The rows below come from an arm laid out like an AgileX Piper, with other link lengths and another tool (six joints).
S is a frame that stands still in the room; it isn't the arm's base.
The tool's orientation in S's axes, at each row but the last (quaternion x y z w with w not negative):
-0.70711 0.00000 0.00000 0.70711
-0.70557 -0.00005 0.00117 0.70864
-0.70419 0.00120 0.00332 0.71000
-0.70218 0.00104 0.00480 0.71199
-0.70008 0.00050 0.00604 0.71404
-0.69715 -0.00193 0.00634 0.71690
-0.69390 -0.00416 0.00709 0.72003
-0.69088 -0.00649 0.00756 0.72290
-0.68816 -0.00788 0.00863 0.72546
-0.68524 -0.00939 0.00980 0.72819
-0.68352 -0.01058 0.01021 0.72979
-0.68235 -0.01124 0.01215 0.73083
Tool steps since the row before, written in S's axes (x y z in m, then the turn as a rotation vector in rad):
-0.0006 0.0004 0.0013 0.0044 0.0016 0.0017
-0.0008 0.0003 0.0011 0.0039 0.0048 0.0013
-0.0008 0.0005 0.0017 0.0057 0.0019 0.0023
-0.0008 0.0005 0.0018 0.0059 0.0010 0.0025
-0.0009 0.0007 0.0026 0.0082 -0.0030 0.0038
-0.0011 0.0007 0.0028 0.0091 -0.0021 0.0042
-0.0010 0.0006 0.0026 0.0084 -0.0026 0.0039
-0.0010 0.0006 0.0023 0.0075 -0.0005 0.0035
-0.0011 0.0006 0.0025 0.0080 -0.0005 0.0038
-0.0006 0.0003 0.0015 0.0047 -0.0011 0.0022
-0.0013 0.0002 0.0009 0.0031 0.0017 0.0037
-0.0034 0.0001 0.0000 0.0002 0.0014 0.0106
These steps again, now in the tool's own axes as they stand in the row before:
-0.0006 -0.0013 0.0004 0.0044 -0.0017 0.0016
-0.0008 -0.0011 0.0003 0.0039 -0.0013 0.0048
-0.0008 -0.0017 0.0005 0.0057 -0.0023 0.0019
-0.0008 -0.0018 0.0005 0.0059 -0.0025 0.0010
-0.0009 -0.0026 0.0008 0.0081 -0.0039 -0.0030
-0.0011 -0.0028 0.0008 0.0090 -0.0043 -0.0021
-0.0010 -0.0026 0.0007 0.0083 -0.0040 -0.0026
-0.0010 -0.0023 0.0007 0.0075 -0.0035 -0.0005
-0.0011 -0.0025 0.0008 0.0080 -0.0038 -0.0005
-0.0006 -0.0015 0.0004 0.0047 -0.0023 -0.0011
-0.0013 -0.0009 0.0003 0.0032 -0.0036 0.0018
-0.0034 0.0000 0.0002 0.0002 -0.0105 0.0021

